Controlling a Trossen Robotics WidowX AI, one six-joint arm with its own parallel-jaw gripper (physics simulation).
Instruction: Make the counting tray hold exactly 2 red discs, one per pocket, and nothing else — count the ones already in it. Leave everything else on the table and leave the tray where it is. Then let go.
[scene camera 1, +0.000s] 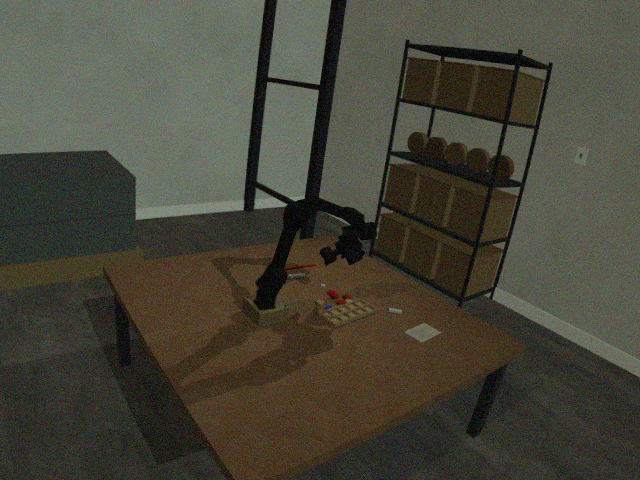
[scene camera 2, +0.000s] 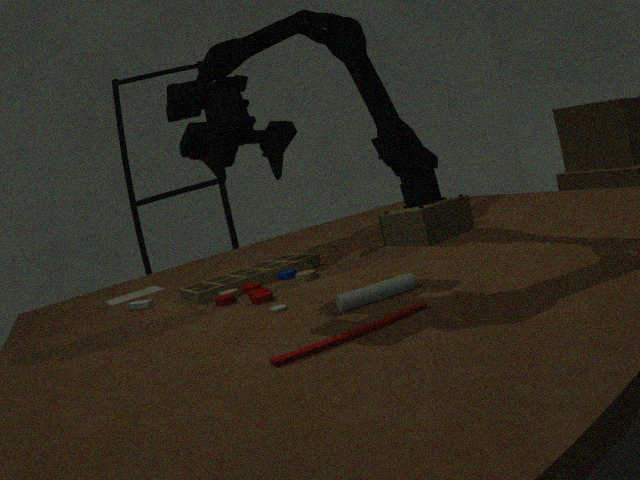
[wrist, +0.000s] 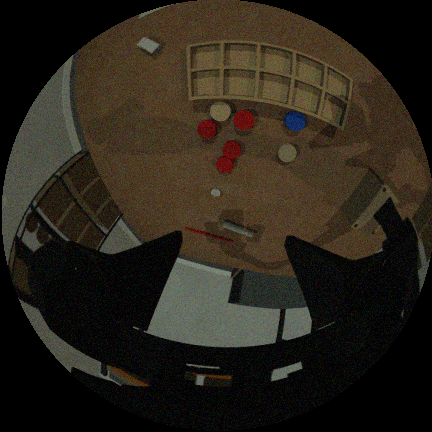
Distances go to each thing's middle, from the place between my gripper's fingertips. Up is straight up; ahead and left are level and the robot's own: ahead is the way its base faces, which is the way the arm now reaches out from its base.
My hand is 10 mm short of the wooden counting tray (scene camera 1: 354, 310), 150 mm to the left of it and 160 mm above it.
